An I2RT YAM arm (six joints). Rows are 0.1 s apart.
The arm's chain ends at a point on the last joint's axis. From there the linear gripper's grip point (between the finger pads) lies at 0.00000 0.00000 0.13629 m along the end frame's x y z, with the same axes.
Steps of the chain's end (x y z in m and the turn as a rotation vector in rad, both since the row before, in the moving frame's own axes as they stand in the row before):
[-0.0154, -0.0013, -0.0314, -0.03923, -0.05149, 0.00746]
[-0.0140, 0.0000, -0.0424, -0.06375, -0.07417, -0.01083]
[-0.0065, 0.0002, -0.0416, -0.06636, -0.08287, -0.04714]
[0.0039, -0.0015, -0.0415, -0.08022, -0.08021, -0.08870]
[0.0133, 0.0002, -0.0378, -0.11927, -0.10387, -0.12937]
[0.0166, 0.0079, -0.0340, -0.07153, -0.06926, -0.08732]
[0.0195, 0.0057, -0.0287, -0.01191, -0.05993, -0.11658]
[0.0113, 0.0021, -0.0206, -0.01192, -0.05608, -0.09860]
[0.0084, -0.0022, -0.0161, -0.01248, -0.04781, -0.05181]
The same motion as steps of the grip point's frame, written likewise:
[-0.0224, 0.0040, -0.0317, -0.03923, -0.05149, 0.00746]
[-0.0240, 0.0087, -0.0431, -0.06375, -0.07417, -0.01083]
[-0.0176, 0.0095, -0.0424, -0.06636, -0.08287, -0.04714]
[-0.0065, 0.0099, -0.0424, -0.08022, -0.08021, -0.08870]
[0.0003, 0.0173, -0.0395, -0.11927, -0.10387, -0.12937]
[0.0076, 0.0180, -0.0347, -0.07153, -0.06926, -0.08732]
[0.0115, 0.0078, -0.0290, -0.01191, -0.05993, -0.11658]
[0.0038, 0.0041, -0.0208, -0.01192, -0.05608, -0.09860]
[0.0019, -0.0003, -0.0163, -0.01248, -0.04781, -0.05181]

